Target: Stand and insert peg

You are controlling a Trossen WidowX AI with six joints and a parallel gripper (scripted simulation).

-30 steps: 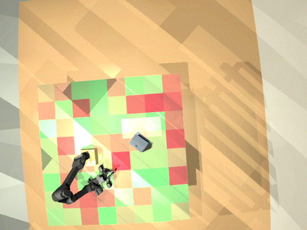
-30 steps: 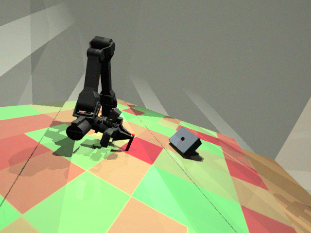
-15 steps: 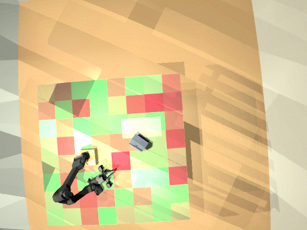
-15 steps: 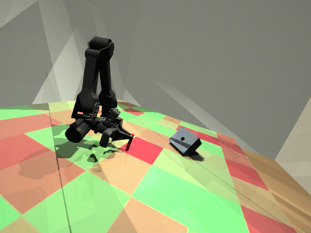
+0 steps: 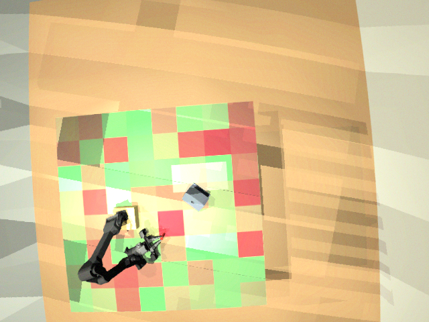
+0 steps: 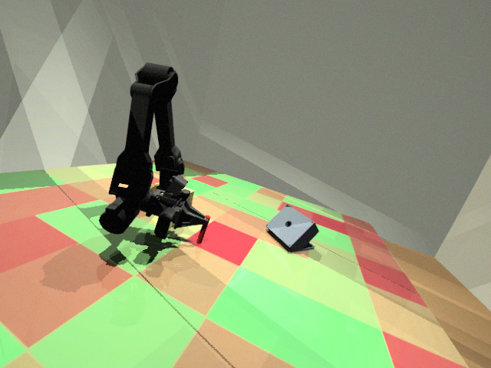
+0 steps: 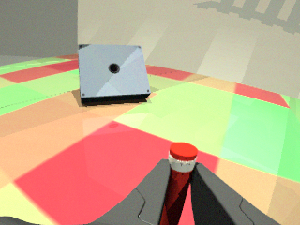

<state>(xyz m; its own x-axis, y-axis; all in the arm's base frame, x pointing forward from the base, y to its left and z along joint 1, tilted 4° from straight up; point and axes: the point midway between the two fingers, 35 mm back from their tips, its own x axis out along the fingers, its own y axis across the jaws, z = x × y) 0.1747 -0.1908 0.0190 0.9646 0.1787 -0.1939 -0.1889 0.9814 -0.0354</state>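
Right now my gripper tip is 10 mm above the red peg. From my gripper tip the other things lie so: grey sloped panel (250 mm ahead, 170 mm to the left, 20 mm below).
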